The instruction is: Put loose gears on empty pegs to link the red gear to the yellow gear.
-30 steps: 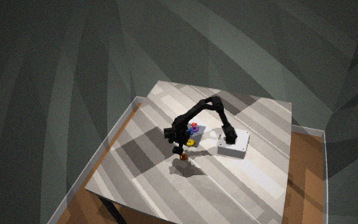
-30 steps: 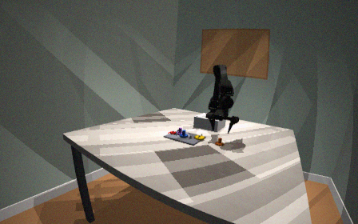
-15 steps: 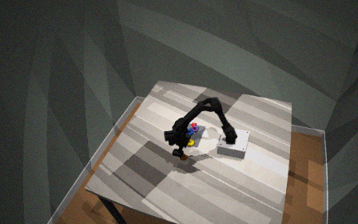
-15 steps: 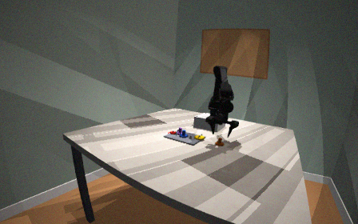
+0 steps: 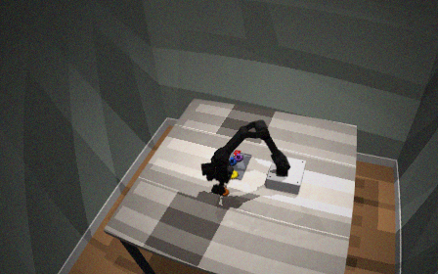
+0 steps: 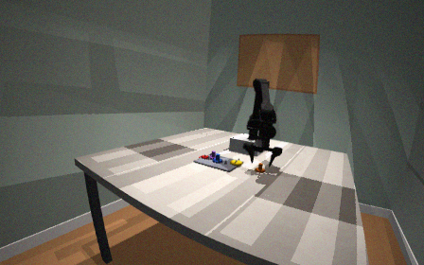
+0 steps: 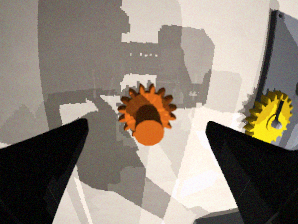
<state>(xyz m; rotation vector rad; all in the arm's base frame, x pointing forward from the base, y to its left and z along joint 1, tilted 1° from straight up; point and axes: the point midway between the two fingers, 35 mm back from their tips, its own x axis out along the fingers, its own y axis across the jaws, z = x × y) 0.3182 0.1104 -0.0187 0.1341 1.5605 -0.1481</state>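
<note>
My gripper tip is 20 mm above the orange gear. The rest, counted from my gripper tip: blue gear (230 mm to the right, 10 mm below, 10 mm behind); red gear (310 mm to the right, 30 mm behind, 20 mm below); purple gear (270 mm to the right, 40 mm behind, 10 mm below).
</note>
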